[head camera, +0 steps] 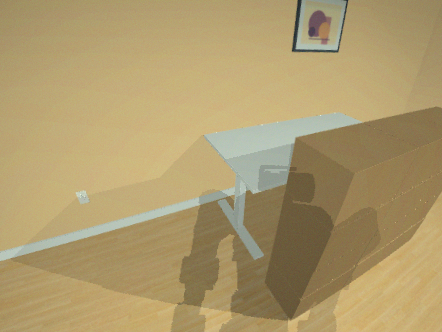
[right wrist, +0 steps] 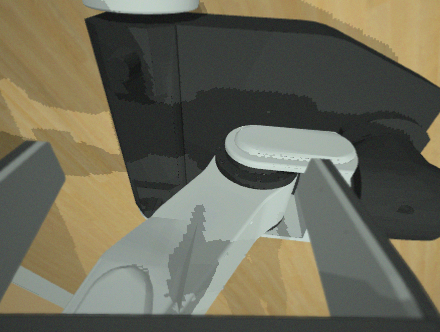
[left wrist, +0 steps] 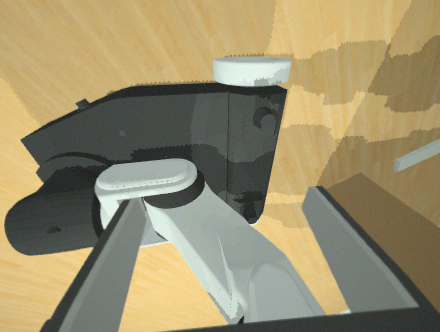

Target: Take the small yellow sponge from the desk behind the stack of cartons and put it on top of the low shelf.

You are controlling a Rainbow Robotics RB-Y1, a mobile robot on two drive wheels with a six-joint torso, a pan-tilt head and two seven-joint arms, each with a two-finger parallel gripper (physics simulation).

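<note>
The light grey desk stands against the wall, right of centre in the head view. The brown stack of cartons stands in front of it and hides its right part; a piece of the stack also shows at the right of the left wrist view. The yellow sponge and the low shelf do not show in any view. My left gripper is open and empty beside my own base, with the cartons beyond its right finger. My right gripper is open and empty above the floor near my base.
The desk's T-shaped leg reaches the floor left of the cartons. A white skirting board runs along the wall, with a wall socket above it. A framed picture hangs above the desk. Wooden floor lies left of the cartons.
</note>
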